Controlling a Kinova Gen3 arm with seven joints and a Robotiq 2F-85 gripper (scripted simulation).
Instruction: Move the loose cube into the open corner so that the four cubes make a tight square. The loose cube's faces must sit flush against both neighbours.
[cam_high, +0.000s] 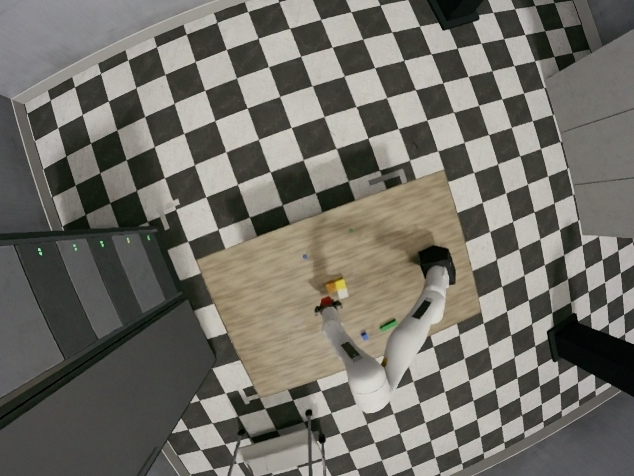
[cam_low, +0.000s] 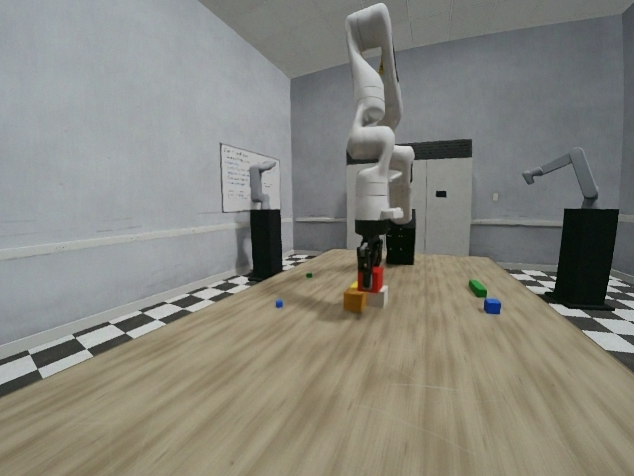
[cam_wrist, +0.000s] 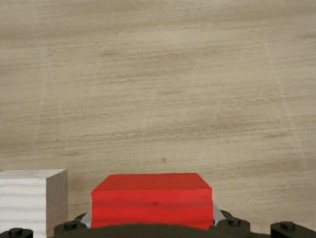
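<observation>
The red cube lies right at my hand. The rest, counted from my hand: green block: 25 cm behind, 32 cm to the left, 9 cm below.
</observation>
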